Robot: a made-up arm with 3 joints.
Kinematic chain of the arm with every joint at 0, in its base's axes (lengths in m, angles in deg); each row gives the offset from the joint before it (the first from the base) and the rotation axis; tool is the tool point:
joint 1: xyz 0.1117 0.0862 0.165 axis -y
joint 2: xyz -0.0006 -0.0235 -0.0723 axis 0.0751 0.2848 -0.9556
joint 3: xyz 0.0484 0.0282 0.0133 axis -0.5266 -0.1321 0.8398
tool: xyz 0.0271 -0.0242 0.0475
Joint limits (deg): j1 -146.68..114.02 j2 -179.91..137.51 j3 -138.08..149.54
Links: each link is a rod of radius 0.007 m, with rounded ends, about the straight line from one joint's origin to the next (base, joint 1, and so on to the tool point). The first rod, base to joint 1, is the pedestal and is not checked.
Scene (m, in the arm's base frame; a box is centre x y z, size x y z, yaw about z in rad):
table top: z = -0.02
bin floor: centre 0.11 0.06 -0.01 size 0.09 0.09 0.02 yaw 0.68
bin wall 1: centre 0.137 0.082 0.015 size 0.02 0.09 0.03 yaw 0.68
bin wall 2: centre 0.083 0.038 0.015 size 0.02 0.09 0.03 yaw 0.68
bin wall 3: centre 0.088 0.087 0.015 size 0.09 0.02 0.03 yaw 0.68
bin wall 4: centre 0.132 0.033 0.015 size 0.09 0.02 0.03 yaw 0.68
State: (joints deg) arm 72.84 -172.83 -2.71
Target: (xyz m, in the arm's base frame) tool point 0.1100 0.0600 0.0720
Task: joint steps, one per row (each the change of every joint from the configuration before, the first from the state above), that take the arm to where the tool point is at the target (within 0.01 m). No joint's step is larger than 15 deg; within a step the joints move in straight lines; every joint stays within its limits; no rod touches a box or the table.
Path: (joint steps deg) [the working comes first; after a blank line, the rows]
Joints at the target: 72.42 -154.09 7.26
Straight joint move there: clear.

1: -0.21 9.37 4.98
2: -0.21 9.37 4.99

